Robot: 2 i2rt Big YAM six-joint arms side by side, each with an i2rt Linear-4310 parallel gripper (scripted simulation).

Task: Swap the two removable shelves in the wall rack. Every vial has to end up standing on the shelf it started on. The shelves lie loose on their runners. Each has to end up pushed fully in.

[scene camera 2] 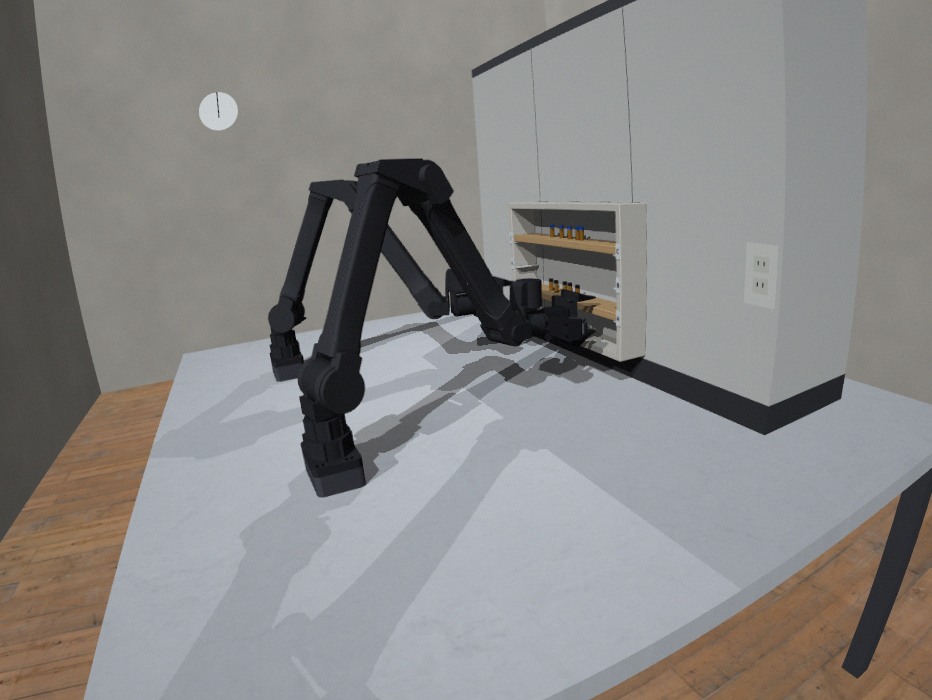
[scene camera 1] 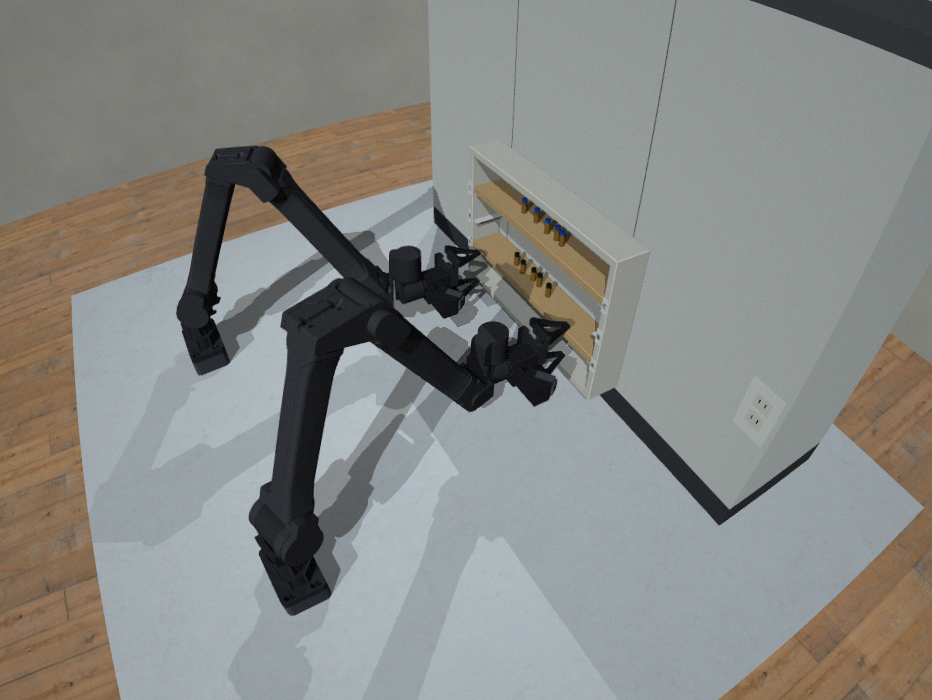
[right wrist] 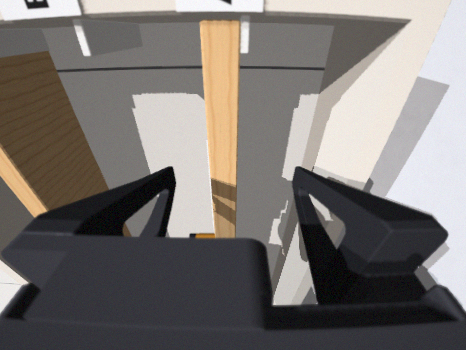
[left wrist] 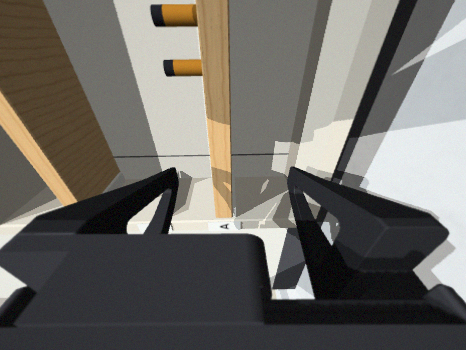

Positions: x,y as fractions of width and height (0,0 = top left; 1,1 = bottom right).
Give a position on a wooden shelf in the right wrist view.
At 0.47,0.11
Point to a wooden shelf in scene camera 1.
0.63,0.39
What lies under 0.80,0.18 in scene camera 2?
A wall.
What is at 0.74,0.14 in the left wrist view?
A wall rack.
